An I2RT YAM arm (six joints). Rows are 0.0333 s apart.
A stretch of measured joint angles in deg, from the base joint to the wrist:
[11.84 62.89 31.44 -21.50 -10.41 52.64]
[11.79 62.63 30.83 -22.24 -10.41 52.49]
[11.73 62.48 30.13 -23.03 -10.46 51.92]
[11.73 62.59 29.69 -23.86 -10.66 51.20]
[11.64 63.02 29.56 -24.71 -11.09 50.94]
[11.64 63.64 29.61 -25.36 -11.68 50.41]
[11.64 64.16 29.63 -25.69 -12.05 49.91]
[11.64 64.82 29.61 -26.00 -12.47 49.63]
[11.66 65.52 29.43 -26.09 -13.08 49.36]
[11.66 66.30 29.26 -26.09 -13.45 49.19]
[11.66 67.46 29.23 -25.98 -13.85 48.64]
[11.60 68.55 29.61 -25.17 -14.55 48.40]
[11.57 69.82 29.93 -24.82 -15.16 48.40]
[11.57 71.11 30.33 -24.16 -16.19 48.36]
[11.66 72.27 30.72 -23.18 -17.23 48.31]
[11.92 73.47 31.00 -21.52 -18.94 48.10]
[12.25 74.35 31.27 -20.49 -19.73 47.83]
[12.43 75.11 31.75 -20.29 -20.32 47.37]
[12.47 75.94 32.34 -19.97 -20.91 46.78]
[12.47 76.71 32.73 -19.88 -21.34 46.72]
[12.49 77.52 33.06 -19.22 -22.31 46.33]
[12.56 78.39 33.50 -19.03 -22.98 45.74]
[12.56 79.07 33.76 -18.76 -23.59 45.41]
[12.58 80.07 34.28 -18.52 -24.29 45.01]
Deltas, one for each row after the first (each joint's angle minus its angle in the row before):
[-0.05 -0.26 -0.61 -0.74 0.00 -0.15]
[-0.06 -0.15 -0.70 -0.79 -0.05 -0.57]
[0.00 0.11 -0.44 -0.83 -0.20 -0.72]
[-0.09 0.43 -0.13 -0.85 -0.43 -0.26]
[0.00 0.62 0.05 -0.65 -0.59 -0.53]
[0.00 0.52 0.02 -0.33 -0.37 -0.50]
[0.00 0.66 -0.02 -0.31 -0.42 -0.28]
[0.02 0.70 -0.18 -0.09 -0.61 -0.27]
[0.00 0.78 -0.17 0.00 -0.37 -0.17]
[0.00 1.16 -0.03 0.11 -0.40 -0.55]
[-0.06 1.09 0.38 0.81 -0.70 -0.24]
[-0.03 1.27 0.32 0.35 -0.61 0.00]
[0.00 1.29 0.40 0.66 -1.03 -0.04]
[0.09 1.16 0.39 0.98 -1.04 -0.05]
[0.26 1.20 0.28 1.66 -1.71 -0.21]
[0.33 0.88 0.27 1.03 -0.79 -0.27]
[0.18 0.76 0.48 0.20 -0.59 -0.46]
[0.04 0.83 0.59 0.32 -0.59 -0.59]
[0.00 0.77 0.39 0.09 -0.43 -0.06]
[0.02 0.81 0.33 0.66 -0.97 -0.39]
[0.07 0.87 0.44 0.19 -0.67 -0.59]
[0.00 0.68 0.26 0.27 -0.61 -0.33]
[0.02 1.00 0.52 0.24 -0.70 -0.40]

